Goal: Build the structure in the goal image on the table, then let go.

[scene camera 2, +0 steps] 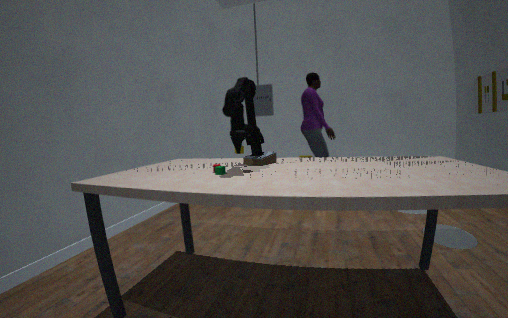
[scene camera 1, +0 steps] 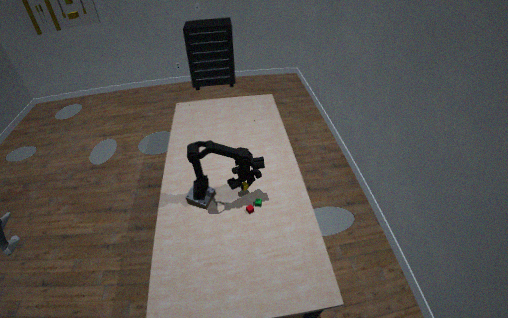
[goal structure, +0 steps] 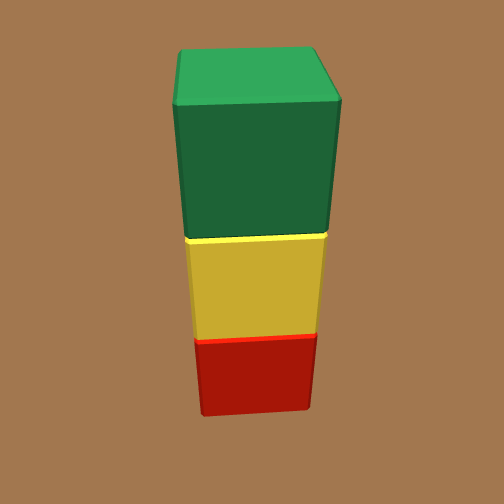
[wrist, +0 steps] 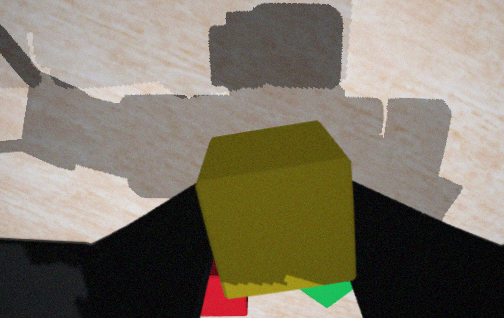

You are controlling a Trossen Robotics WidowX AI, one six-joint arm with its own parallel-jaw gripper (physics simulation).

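Pixels of known places: gripper, fingertip midpoint: (scene camera 2: 238, 153) (scene camera 1: 245, 188) (wrist: 274, 191); arm's base, link origin: (scene camera 2: 257, 154) (scene camera 1: 199, 195).
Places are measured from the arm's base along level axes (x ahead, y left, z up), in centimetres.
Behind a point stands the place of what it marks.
Note:
My gripper (scene camera 1: 244, 186) @[x 26.9, y 0.0, z 3.4 cm] (scene camera 2: 239, 149) @[x 26.9, y 0.0, z 3.4 cm] (wrist: 274, 191) @[x 26.9, y 0.0, z 3.4 cm] is shut on a yellow cube and holds it above the table. The yellow cube (scene camera 1: 245, 186) @[x 27.1, y -1.0, z 6.3 cm] (scene camera 2: 240, 150) (wrist: 280, 220) @[x 26.4, y 0.9, z 6.6 cm] sits slightly tilted between the dark fingers in the wrist view. A red cube (scene camera 1: 250, 209) @[x 29.0, y -11.3, z -1.6 cm] (scene camera 2: 216, 165) @[x 30.3, y -9.4, z -1.7 cm] (wrist: 225, 297) @[x 29.2, y -9.8, z -1.6 cm] and a green cube (scene camera 1: 258, 202) @[x 33.8, y -7.0, z -1.6 cm] (scene camera 2: 220, 170) @[x 35.5, y -4.9, z -3.0 cm] (wrist: 327, 294) @[x 34.3, y -6.8, z -1.6 cm] rest on the table close to each other, with a small gap between them. In the wrist view both are partly hidden behind the yellow cube and the fingers.
The arm's base (scene camera 1: 201, 198) @[x 1.5, y -2.8, z 0.2 cm] (scene camera 2: 260, 159) @[x 8.9, y 4.5, z -1.7 cm] stands on the table (scene camera 1: 220, 270) @[x 11.9, y -44.0, z -4.9 cm] (scene camera 2: 350, 187) @[x 51.6, y 45.7, z -4.9 cm], left of the cubes in scene camera 1. The arm casts a shadow near the cubes. A dark cabinet (scene camera 1: 210, 52) stands beyond the table. A person (scene camera 2: 313, 112) stands behind the table in scene camera 2.

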